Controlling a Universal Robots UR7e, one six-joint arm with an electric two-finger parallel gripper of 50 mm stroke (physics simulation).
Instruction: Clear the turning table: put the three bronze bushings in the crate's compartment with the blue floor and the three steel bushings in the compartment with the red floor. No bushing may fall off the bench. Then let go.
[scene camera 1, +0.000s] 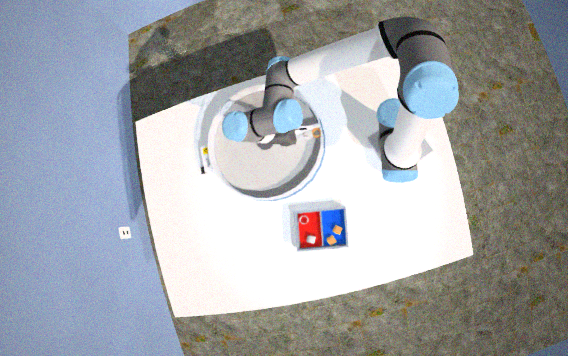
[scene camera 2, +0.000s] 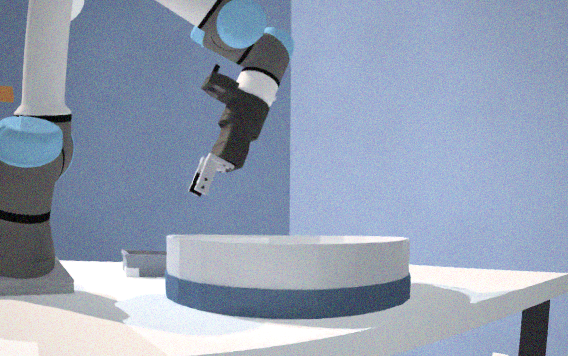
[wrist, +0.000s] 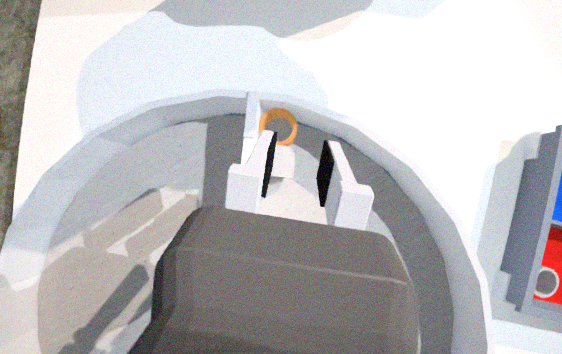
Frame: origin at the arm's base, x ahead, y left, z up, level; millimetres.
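Seen in the pictures: gripper, between the fingertips: (scene camera 1: 305, 133) (scene camera 2: 197, 193) (wrist: 297, 155); arm's base, origin of its link: (scene camera 2: 13, 258).
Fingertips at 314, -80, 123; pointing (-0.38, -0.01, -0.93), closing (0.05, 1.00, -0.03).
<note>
Offsets run from my fingertips to a thing's top centre, as dx, dy, dz. "*": to the spot under its first point. Level surfaces: height alone.
A bronze bushing (scene camera 1: 316, 132) (wrist: 293, 131) stands in the turning table (scene camera 1: 210, 155) (scene camera 2: 287, 265) (wrist: 467, 260), in the corner between its wall and a short white fence @[* -33, -37, -71] (wrist: 251, 115). My gripper (scene camera 1: 306, 132) (scene camera 2: 196, 191) (wrist: 297, 155) is open and empty, tilted, above the table's wall; in the wrist view the bushing shows beyond the left fingertip. In the crate @[+31, +317, -123] (scene camera 1: 346, 230) (scene camera 2: 146, 265) (wrist: 527, 225), two bronze bushings @[-24, +333, -136] (scene camera 1: 337, 229) @[+5, +366, -136] (scene camera 1: 331, 240) lie on the blue floor. A steel bushing @[+87, +270, -142] (scene camera 1: 304, 215) (wrist: 557, 283) stands on the red floor, and another @[+76, +345, -136] (scene camera 1: 311, 239) lies there. A third steel bushing cannot be made out.
The crate stands on the white bench @[dz -173] (scene camera 1: 240, 270) beside the turning table. The arm covers part of the turning table in scene camera 1. A small yellow-marked part @[* +392, -63, -115] (scene camera 1: 205, 150) sits at the turning table's outer left side. The robot base (scene camera 1: 400, 172) stands on the right.
</note>
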